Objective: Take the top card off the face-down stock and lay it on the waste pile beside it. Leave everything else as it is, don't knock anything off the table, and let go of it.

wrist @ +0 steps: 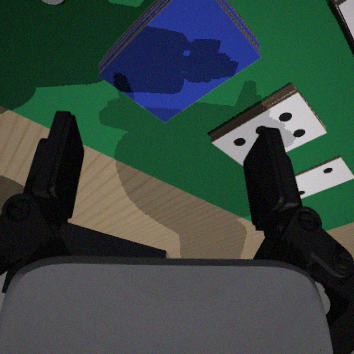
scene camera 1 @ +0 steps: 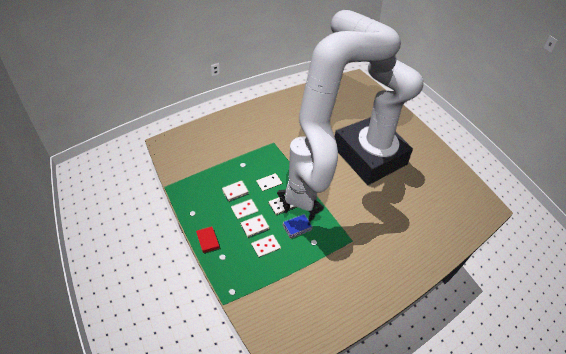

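The face-down stock [scene camera 1: 297, 225] [wrist: 215, 30] is a blue-topped stack on the green mat [scene camera 1: 200, 190] [wrist: 295, 60], with the gripper's shadow across it. Its layered edges show in the wrist view, and its far end is cut off there. The waste pile [scene camera 1: 276, 205] [wrist: 312, 120] beside it is a low face-up stack with black pips, partly hidden by a finger in both views. My gripper [scene camera 1: 298, 210] [wrist: 168, 137] is open and empty. It hangs above the mat near the stock and the waste pile, with one finger overlapping the waste pile in view.
A card with two black pips [scene camera 1: 269, 182] [wrist: 317, 179] lies beyond the waste pile. Face-up red-pip stacks [scene camera 1: 235, 190] [scene camera 1: 244, 208] [scene camera 1: 255, 225] [scene camera 1: 266, 246] form a row. A red block [scene camera 1: 207, 239] lies near the mat's edge. Small white discs [scene camera 1: 314, 242] [scene camera 1: 222, 257] dot the mat.
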